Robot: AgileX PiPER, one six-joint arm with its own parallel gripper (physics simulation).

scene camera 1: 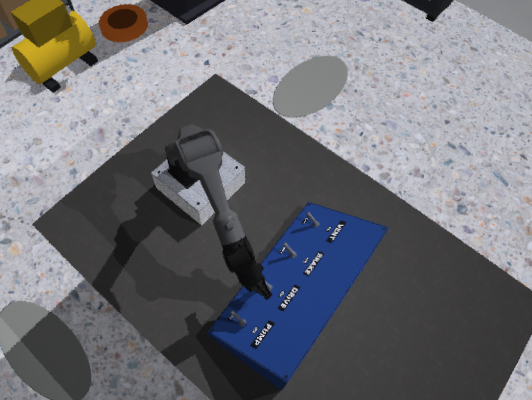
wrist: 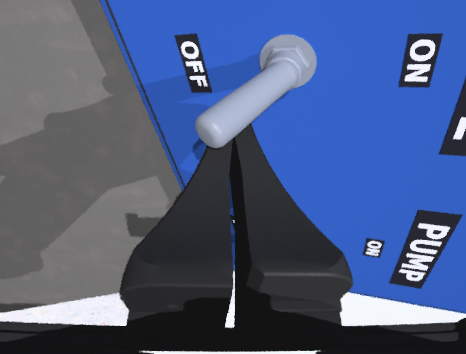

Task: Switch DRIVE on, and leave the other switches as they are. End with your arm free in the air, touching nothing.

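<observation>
The blue switch panel (scene camera 1: pixel 335 280) (wrist: pixel 350 165) carries levers marked PUMP, DRIVE, BRAKE and VENT. The grey DRIVE lever (scene camera 1: pixel 269 287) (wrist: pixel 250 102) leans towards its OFF label (wrist: pixel 193 63), away from the ON label (wrist: pixel 421 60); the arm partly hides it in the scene view. The PUMP lever (scene camera 1: pixel 237 319), BRAKE lever (scene camera 1: pixel 289 250) and VENT lever (scene camera 1: pixel 312 220) lean to their OFF side too. My gripper (scene camera 1: pixel 268 295) (wrist: pixel 231 136) is shut and empty, low over the panel right at the DRIVE lever. The lever covers the fingertips in the wrist view; I cannot tell whether they touch.
The arm's pale base block (scene camera 1: pixel 225 182) stands on the dark mat (scene camera 1: pixel 400 320) behind the panel. The PUMP lever and the BRAKE lever stand on either side of the gripper. A yellow object (scene camera 1: pixel 57 45) and an orange ring (scene camera 1: pixel 106 31) lie far off at the upper left.
</observation>
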